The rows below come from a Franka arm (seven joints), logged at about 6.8 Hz.
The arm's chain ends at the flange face. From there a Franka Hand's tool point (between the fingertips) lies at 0.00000 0.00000 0.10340 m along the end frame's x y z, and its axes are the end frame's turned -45 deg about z.
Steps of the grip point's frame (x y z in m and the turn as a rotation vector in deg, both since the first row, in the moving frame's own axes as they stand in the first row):
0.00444 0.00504 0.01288 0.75 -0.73 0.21
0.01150 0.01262 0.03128 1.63 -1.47 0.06
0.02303 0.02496 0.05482 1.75 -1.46 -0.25
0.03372 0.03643 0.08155 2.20 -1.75 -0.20
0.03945 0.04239 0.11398 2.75 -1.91 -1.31
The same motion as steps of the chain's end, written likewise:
0.00859 0.00045 0.01290 0.01 -1.05 0.21
0.02101 0.00100 0.03136 0.11 -2.19 0.06
0.03803 0.00173 0.05490 0.21 -2.27 -0.25
0.05464 0.00248 0.08167 0.32 -2.79 -0.20
0.06382 0.00308 0.11416 0.59 -3.30 -1.31

